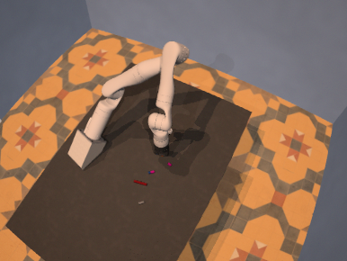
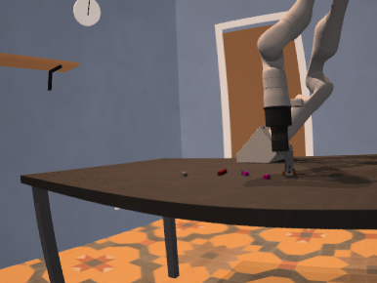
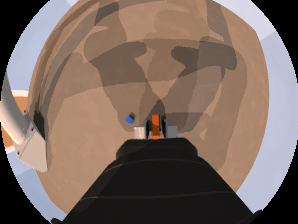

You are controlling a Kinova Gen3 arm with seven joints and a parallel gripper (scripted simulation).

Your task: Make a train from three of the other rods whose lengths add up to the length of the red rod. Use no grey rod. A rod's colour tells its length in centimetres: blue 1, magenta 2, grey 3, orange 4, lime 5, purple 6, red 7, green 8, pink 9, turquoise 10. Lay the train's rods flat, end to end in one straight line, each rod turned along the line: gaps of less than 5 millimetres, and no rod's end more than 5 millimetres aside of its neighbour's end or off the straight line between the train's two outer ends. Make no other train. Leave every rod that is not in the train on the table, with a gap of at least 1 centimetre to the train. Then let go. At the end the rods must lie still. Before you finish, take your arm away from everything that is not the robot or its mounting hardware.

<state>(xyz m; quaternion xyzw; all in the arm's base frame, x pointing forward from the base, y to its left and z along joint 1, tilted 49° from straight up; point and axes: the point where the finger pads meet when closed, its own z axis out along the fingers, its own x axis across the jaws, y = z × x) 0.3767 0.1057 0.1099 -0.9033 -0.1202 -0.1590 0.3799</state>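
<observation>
The orange rod is 1 cm below my hand. Round my hand: red rod: 1 cm behind, 22 cm to the right, 1 cm below; then grey rod: 5 cm ahead, 31 cm to the right, 1 cm below.
</observation>
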